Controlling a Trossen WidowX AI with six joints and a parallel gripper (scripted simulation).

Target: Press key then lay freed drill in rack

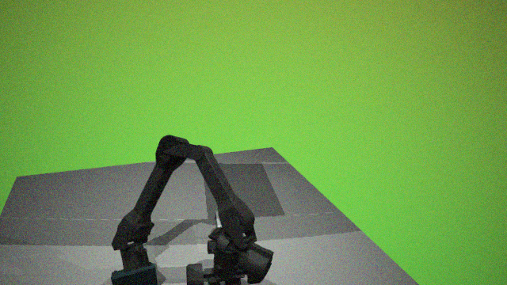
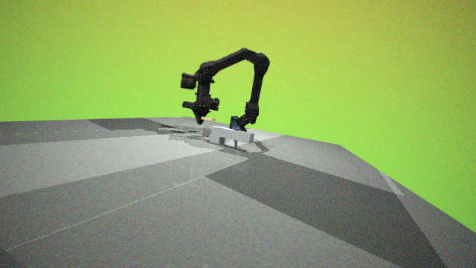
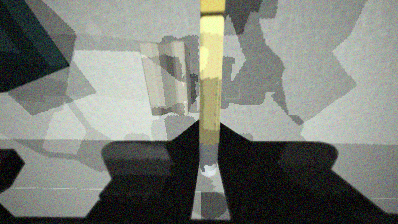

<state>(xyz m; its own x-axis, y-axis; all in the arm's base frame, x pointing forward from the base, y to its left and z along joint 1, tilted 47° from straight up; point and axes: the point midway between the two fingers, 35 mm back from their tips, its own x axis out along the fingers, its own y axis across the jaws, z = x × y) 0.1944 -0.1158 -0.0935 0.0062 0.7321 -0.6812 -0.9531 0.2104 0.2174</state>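
Now: gripper tip 1 cm short of the yellow drill, 4 cm to the right of it and 4 cm below it. Also, from my gripper tip: grey slotted rack 3 cm behind, 5 cm to the left, 3 cm below; grey block 9 cm ahead, 19 cm to the left, 1 cm below; blue key 10 cm ahead, 21 cm to the left.
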